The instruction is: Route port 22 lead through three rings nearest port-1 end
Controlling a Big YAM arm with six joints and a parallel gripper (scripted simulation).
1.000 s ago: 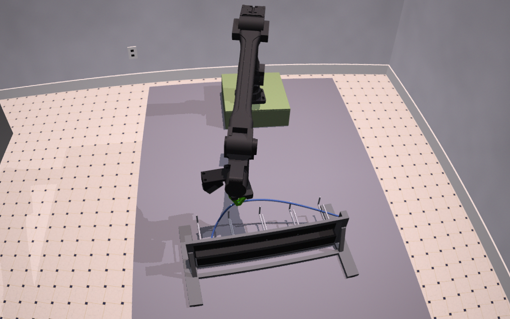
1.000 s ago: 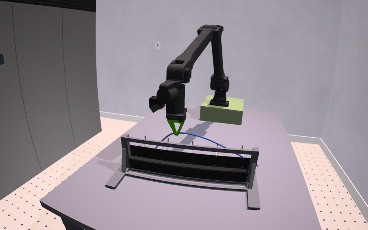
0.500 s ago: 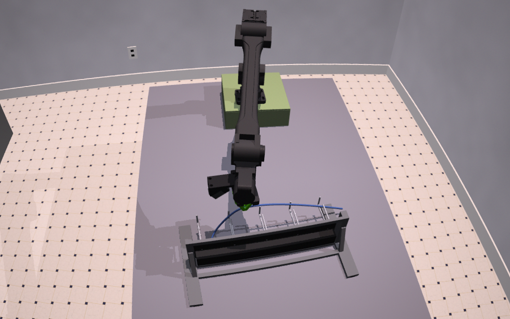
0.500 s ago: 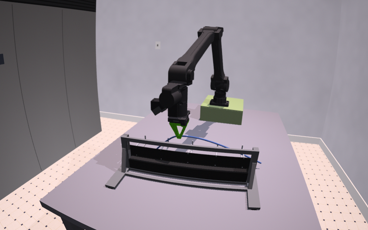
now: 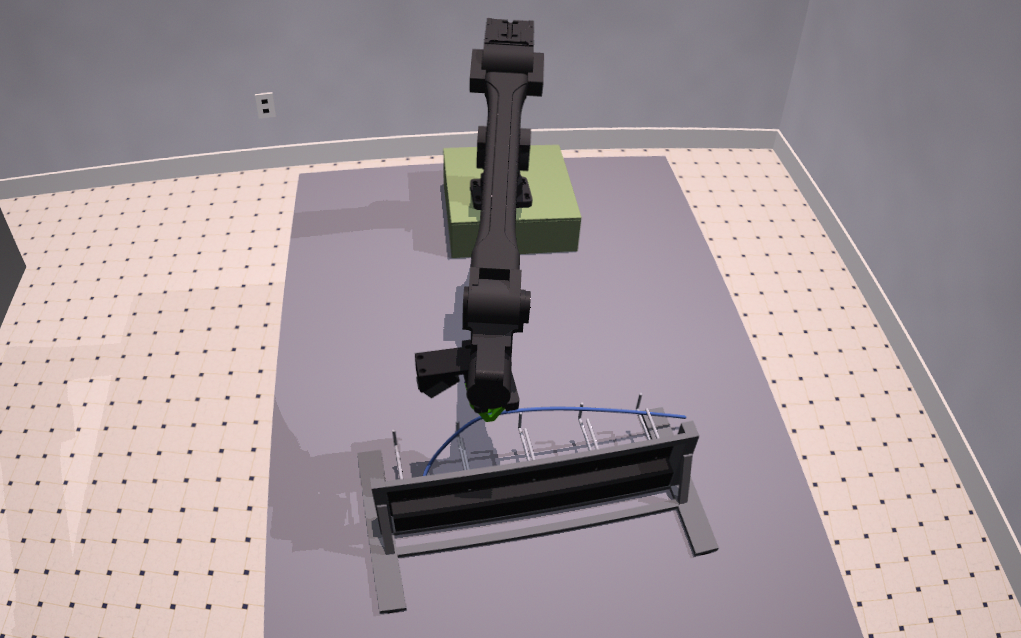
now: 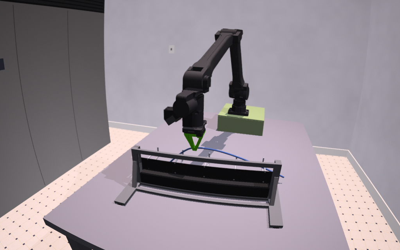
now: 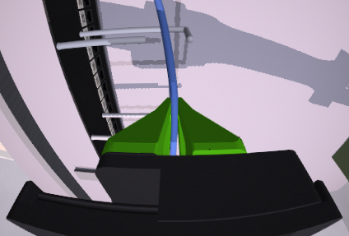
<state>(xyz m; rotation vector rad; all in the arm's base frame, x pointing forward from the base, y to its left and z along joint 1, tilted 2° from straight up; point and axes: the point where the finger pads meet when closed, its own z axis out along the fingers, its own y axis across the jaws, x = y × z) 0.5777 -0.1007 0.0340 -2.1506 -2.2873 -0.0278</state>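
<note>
Now: the rack 10 cm ahead of my hand, 6 cm to the left of it and 5 cm below it.
</note>
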